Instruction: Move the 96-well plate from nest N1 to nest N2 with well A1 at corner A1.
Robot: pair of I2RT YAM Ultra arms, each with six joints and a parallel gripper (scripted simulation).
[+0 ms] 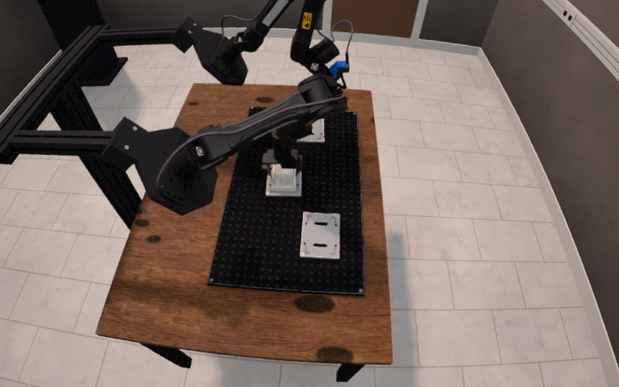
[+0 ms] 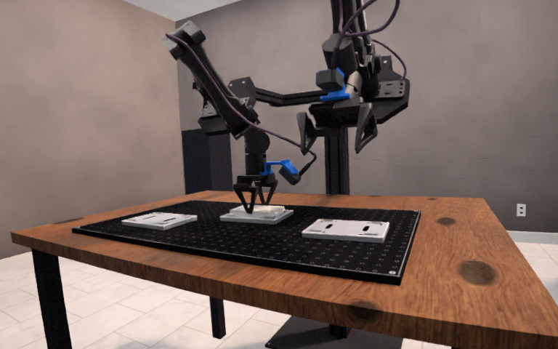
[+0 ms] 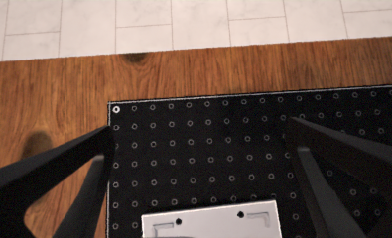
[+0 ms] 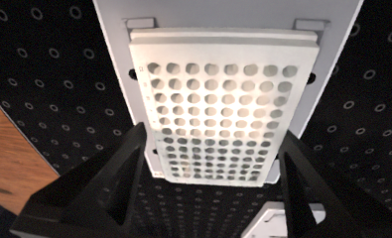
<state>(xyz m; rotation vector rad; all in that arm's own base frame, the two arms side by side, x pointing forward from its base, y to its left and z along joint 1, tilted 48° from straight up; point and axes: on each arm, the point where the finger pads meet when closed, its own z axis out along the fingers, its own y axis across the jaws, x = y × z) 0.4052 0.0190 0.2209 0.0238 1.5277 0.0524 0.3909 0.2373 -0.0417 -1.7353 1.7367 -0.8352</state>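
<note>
My right hand is 14 cm short of the plate nest, 23 cm to the left of it and 2 cm above it. Also, from my right hand: white 96-well plate: 1 cm below.
</note>
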